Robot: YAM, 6 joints.
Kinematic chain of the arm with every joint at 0, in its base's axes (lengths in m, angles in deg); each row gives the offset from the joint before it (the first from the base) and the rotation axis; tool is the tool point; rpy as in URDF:
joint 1: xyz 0 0 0.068 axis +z
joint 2: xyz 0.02 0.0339 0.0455 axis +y
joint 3: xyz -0.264 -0.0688 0 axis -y
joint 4: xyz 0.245 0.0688 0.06 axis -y
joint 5: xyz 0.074 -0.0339 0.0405 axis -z
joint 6: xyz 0.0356 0 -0.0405 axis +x
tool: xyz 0 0 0 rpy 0 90 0
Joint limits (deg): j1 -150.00..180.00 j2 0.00..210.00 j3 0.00..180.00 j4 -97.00..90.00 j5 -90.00..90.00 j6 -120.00..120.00
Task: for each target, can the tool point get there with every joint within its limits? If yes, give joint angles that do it. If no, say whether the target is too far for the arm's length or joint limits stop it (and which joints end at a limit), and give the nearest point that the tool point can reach.
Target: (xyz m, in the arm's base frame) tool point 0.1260 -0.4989 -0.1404
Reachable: yes | joints -76.42 183.10 108.66 64.03 -8.69 -15.97
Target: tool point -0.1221 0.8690 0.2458
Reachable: no: too far | nearest point -0.0888 0.6323 0.2089 | short by 0.242 m
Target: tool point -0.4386 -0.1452 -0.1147
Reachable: no: joint limits stop it (at a limit: joint 1) | nearest point -0.4096 -0.1954 -0.1147 | short by 0.058 m
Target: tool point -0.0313 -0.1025 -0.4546
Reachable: no: joint limits stop it (at a limit: joint 2) | nearest point -0.0400 -0.1310 -0.3627 | short by 0.097 m
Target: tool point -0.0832 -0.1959 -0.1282
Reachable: yes | joints -118.01 168.62 71.29 -58.24 -31.39 -96.67
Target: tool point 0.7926 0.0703 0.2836
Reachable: no: too far | nearest point 0.6288 0.0558 0.2476 | short by 0.168 m
